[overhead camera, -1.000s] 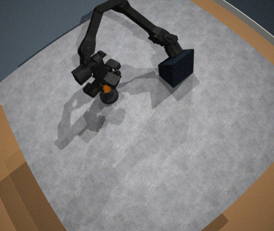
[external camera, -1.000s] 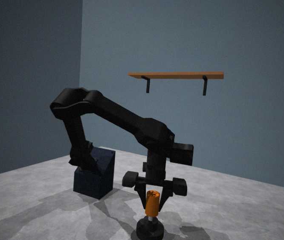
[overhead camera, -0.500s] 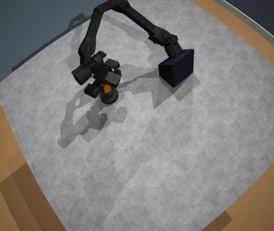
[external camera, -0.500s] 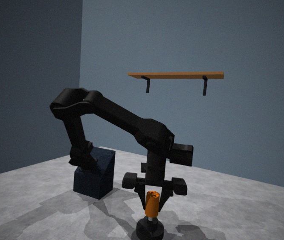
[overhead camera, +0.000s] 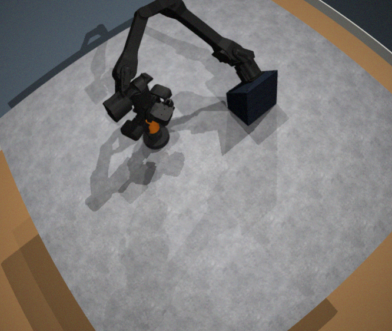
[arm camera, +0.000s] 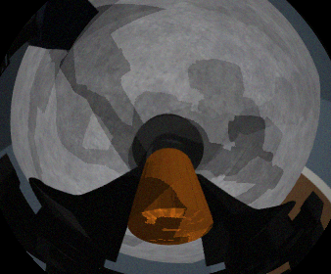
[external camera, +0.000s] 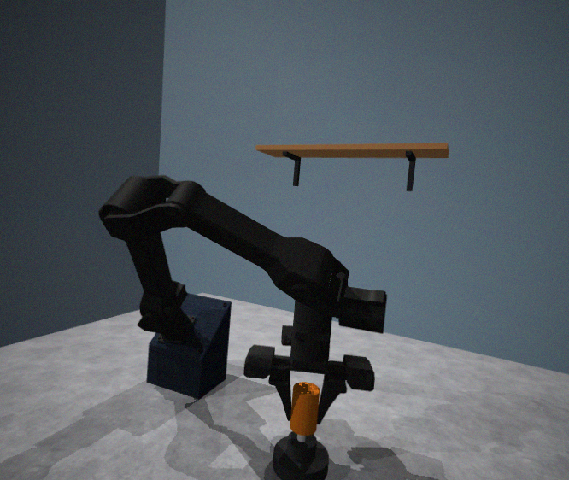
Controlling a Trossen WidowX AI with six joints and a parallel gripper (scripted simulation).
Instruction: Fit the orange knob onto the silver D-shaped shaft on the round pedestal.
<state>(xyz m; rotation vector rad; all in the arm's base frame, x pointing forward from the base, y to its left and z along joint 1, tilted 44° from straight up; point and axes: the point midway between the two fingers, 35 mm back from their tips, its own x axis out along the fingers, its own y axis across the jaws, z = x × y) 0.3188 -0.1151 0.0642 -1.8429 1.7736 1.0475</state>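
My gripper tip is 3 cm below the orange knob. The rest, counted from my gripper tip: round pedestal: 4 cm below.
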